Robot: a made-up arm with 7 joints.
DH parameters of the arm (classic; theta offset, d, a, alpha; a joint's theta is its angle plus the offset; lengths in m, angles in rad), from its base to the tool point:
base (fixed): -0.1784 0 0.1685 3.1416
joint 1: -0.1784 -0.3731 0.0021 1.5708
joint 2: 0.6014 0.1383 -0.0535 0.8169
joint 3: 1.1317 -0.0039 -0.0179 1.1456
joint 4: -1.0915 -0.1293 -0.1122 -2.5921
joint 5: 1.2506 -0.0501 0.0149 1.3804
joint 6: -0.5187 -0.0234 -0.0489 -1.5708
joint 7: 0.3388 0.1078 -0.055 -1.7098
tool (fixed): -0.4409 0.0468 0 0
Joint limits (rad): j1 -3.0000..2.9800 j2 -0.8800..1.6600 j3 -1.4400..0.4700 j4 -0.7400..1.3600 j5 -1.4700..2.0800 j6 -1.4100..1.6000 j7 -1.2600..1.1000
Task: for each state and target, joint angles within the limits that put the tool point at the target. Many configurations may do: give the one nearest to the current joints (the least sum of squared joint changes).
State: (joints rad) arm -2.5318 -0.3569 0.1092 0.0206 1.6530 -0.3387 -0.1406
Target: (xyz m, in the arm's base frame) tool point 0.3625 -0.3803 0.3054
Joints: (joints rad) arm -2.9363 -0.8564 -0.1104 -0.0836 1.4400 -0.5815 -0.0049
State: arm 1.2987 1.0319 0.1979 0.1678 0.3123 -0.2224 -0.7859
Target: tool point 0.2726 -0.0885 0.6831
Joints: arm 1.0370 0.7151 0.4638 0.4516 0.4221 -0.0068 -0.7806
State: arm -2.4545 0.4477 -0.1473 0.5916 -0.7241 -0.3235 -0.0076
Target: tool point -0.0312 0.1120 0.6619
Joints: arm -1.9271 1.4080 0.0205 0.3671 -0.5503 0.0966 -0.0675
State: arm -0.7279 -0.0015 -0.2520 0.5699 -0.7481 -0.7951 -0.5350
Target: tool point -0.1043 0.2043 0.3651
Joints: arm 0.2128 -0.0443 -0.6525 0.3846 -0.8685 -0.6950 -0.3812
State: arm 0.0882 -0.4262 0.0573 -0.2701 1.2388 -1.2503 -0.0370
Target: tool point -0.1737 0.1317 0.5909
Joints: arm -0.3477 -0.1866 -0.0507 -0.2860 1.1524 -1.3696 -0.0198
